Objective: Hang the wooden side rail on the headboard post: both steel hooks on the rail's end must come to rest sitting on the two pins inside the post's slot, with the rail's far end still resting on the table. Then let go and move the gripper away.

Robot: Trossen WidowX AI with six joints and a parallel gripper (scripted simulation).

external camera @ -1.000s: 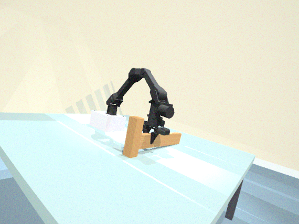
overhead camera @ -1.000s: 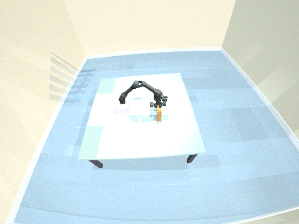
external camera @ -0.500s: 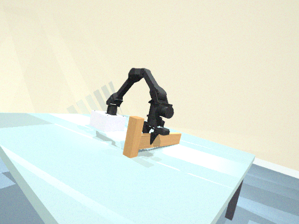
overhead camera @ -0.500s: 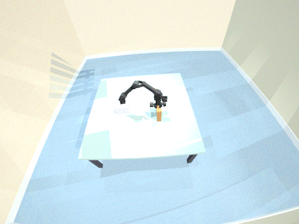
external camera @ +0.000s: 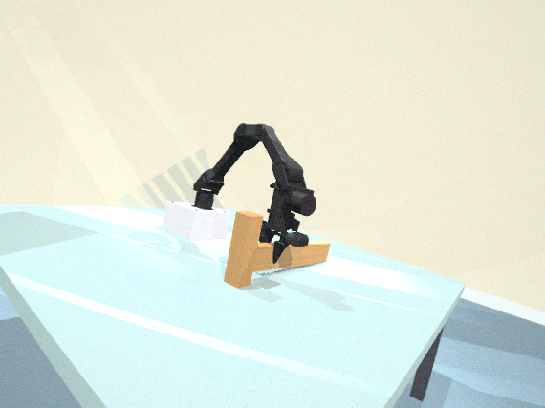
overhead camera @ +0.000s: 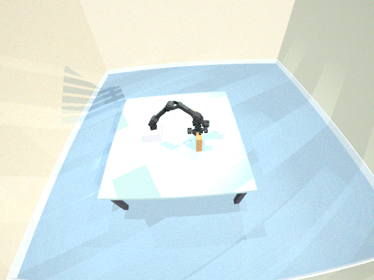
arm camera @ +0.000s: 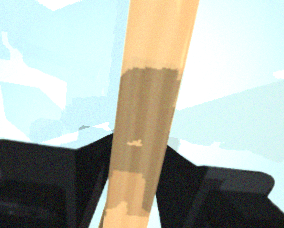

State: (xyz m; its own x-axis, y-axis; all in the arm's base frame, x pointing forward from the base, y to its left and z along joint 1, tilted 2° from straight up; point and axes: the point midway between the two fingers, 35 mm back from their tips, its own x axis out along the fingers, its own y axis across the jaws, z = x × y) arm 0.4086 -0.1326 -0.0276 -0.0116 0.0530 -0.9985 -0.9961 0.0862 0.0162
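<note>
My gripper tip is now 1 cm past the wooden headboard post, 12 cm to the left of it and 4 cm below it.
</note>
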